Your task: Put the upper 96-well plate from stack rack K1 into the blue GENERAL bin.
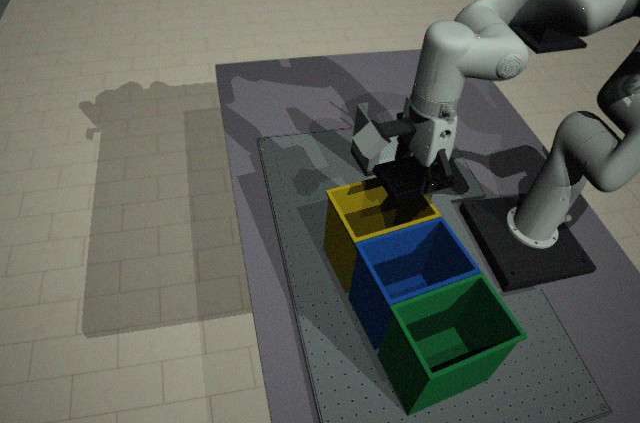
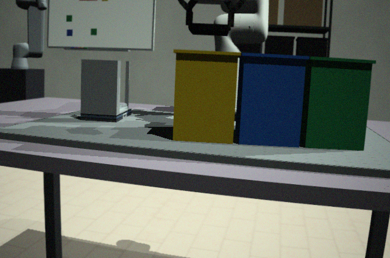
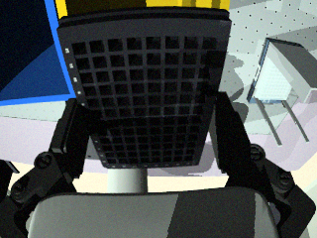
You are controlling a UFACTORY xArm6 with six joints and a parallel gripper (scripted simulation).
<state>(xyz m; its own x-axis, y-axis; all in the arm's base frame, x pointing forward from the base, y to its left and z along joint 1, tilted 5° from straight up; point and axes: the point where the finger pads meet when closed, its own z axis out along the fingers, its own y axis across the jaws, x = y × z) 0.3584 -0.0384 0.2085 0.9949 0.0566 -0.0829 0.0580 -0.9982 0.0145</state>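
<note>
Right now my hand is 50 mm short of the blue bin, 140 mm to the right of it and 160 mm above it. Also, from my hand: dark 96-well plate: 10 mm below; green bin: 40 mm ahead, 270 mm to the left, 160 mm below; yellow bin: 60 mm ahead, 160 mm below.
</note>
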